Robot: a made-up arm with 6 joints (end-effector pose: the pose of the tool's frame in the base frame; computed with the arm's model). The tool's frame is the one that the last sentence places.
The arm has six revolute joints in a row. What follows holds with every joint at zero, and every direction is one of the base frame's. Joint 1 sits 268.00 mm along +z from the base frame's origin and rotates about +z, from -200.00 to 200.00 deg. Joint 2 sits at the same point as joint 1 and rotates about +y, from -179.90 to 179.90 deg. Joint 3 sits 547.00 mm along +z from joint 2 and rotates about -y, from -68.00 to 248.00 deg. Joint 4 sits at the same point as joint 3 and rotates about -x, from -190.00 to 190.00 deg. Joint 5 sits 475.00 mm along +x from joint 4 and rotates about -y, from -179.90 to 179.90 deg. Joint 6 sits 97.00 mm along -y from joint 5 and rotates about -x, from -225.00 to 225.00 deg. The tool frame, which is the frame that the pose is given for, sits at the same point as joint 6; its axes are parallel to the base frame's.
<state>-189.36 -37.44 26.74 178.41 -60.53 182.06</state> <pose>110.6 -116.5 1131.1 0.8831 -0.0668 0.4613 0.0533</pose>
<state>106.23 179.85 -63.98 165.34 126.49 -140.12</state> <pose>-25.8 -247.2 136.5 -0.2770 -0.2913 0.8044 0.4375</pose>
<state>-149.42 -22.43 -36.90 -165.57 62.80 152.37</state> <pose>-163.3 -205.6 631.5 0.5878 0.0842 -0.8045 0.0148</pose>
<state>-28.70 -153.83 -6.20 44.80 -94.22 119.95</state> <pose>-628.7 265.7 -26.3 -0.5792 0.2257 -0.6514 0.4350</pose>
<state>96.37 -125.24 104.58 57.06 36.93 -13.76</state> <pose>129.1 -680.9 -463.1 -0.5022 0.4748 0.7144 0.1095</pose>
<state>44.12 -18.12 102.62 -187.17 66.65 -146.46</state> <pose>-370.9 -225.6 1189.9 -0.0713 -0.5172 0.2532 0.8145</pose>
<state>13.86 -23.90 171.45 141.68 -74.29 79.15</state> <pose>-662.7 -85.1 584.4 0.3824 0.2546 -0.6272 0.6289</pose>
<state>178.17 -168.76 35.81 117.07 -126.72 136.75</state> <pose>501.0 -60.2 -544.6 -0.0769 -0.0718 0.9116 0.3974</pose>
